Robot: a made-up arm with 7 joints.
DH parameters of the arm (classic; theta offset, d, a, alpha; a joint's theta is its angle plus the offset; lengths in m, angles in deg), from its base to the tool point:
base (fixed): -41.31 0 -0.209 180
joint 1: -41.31 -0.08 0.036 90
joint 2: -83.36 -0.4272 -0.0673 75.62
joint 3: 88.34 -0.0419 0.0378 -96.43
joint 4: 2.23 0 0.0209 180
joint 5: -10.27 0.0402 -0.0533 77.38
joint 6: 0 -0.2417 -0.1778 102.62
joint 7: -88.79 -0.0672 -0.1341 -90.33
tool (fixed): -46.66 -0.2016 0 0
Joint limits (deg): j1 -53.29..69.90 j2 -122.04..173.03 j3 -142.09..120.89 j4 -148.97..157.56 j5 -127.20..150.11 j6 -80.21..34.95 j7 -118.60..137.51
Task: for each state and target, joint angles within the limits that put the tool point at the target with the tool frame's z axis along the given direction. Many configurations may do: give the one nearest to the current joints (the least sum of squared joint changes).
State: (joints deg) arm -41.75 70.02 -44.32 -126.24 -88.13 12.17 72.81
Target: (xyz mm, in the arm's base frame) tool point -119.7 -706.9 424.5 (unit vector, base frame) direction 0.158 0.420 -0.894
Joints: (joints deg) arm -15.53 95.48 -40.00 -129.76 -94.12 -16.65 61.80
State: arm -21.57 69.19 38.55 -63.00 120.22 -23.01 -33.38
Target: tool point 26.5 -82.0 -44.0 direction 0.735 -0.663 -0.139
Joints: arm -18.55 39.63 30.18 -55.26 107.05 -36.65 -75.50
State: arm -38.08 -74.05 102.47 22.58 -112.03 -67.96 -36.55
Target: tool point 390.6 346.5 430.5 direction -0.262 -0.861 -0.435
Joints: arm -53.29 -115.01 109.69 36.62 -124.27 -38.42 3.90
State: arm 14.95 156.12 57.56 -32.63 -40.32 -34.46 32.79
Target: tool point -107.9 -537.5 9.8 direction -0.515 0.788 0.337
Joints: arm 28.48 121.69 26.22 -56.63 -33.50 -37.70 3.42
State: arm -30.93 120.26 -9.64 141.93 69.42 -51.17 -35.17
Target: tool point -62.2 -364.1 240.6 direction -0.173 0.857 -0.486
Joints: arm 7.41 104.38 -16.10 130.80 81.33 -34.64 -47.46
